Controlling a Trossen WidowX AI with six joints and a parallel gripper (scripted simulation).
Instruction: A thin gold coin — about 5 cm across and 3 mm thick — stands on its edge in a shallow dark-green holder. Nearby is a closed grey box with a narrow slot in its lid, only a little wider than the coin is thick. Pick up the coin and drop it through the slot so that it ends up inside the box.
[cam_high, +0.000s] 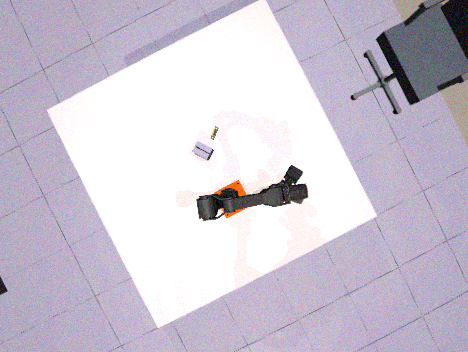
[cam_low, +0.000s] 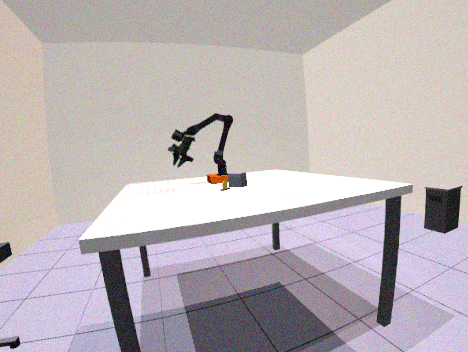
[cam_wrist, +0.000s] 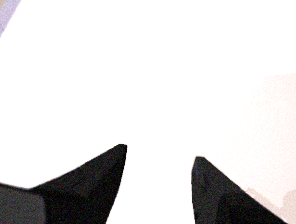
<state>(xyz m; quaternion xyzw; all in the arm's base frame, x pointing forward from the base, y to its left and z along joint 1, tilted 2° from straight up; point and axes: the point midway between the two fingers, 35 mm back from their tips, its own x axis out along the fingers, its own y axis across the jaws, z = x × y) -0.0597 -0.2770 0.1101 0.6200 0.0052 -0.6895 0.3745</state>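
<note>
Now: the gold coin 38 cm ahead of my gripper tip, 21 cm to the left of it and 10 cm below it.
</note>
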